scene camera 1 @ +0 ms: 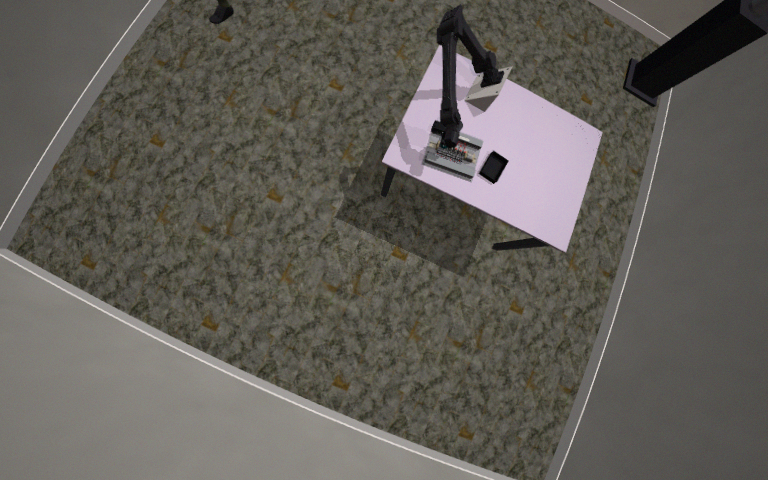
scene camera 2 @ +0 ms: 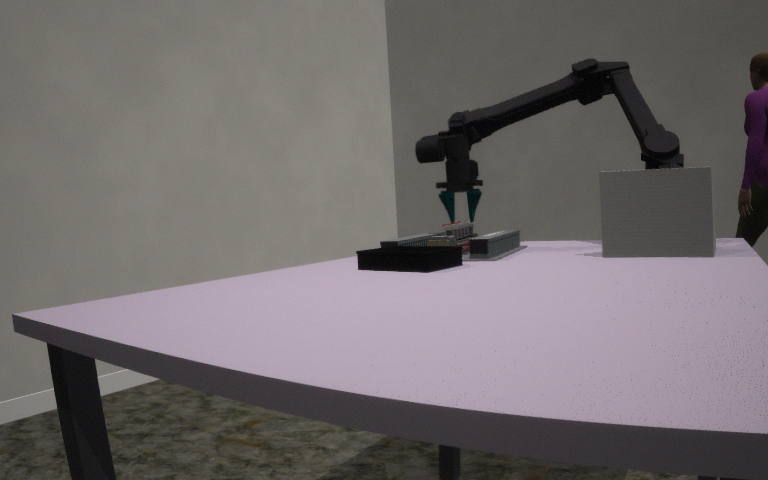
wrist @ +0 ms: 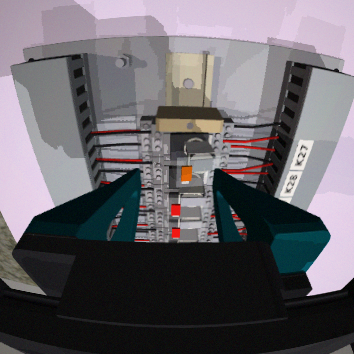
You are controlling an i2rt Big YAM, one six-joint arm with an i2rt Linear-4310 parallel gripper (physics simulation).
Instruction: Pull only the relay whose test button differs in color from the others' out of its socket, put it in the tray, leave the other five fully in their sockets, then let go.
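Pixels of known places: gripper, fingertip midpoint: (scene camera 1: pixel 443 144) (scene camera 2: pixel 462 222) (wrist: pixel 176 176); arm's base at its link origin: (scene camera 1: pixel 492 80) (scene camera 2: pixel 669 202).
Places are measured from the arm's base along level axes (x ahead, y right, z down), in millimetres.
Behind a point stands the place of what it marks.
The relay with the orange test button (wrist: pixel 186 174) {x 502, y 120, z 28 mm} is at the end of the row nearest the beige end block (wrist: pixel 190 120) {x 501, y 142, z 59 mm}. Red test buttons show on a second relay (wrist: pixel 176 210) {x 504, y 89, z 29 mm} and a third relay (wrist: pixel 176 233) {x 500, y 64, z 30 mm}. The remaining relays are hidden by my gripper body. My gripper (wrist: pixel 176 176) {x 507, y 115, z 32 mm} (scene camera 2: pixel 461 221) {x 507, y 115, z 32 mm} is partly open and empty, pointing down, with its teal fingers on either side of the row in the wrist view. In the scene camera 2 view the fingertips are just above the relay tops. The black tray (scene camera 1: pixel 488 176) {x 543, y -210, z 66 mm} (scene camera 2: pixel 396 260) {x 459, y -282, z 80 mm} stands beside the panel, with no relay visible in it.
Grey wire ducts (wrist: pixel 42 110) {x 603, y 140, z 57 mm} (wrist: pixel 327 115) {x 404, y 165, z 57 mm} (scene camera 2: pixel 498 244) {x 365, y -19, z 75 mm} stand along both sides of the row, with red and black wires between. The right duct carries K27 and K28 labels. My arm stands on a pale block (scene camera 2: pixel 656 215) {x 24, y -59, z 22 mm}. A person (scene camera 2: pixel 756 135) is at the far right.
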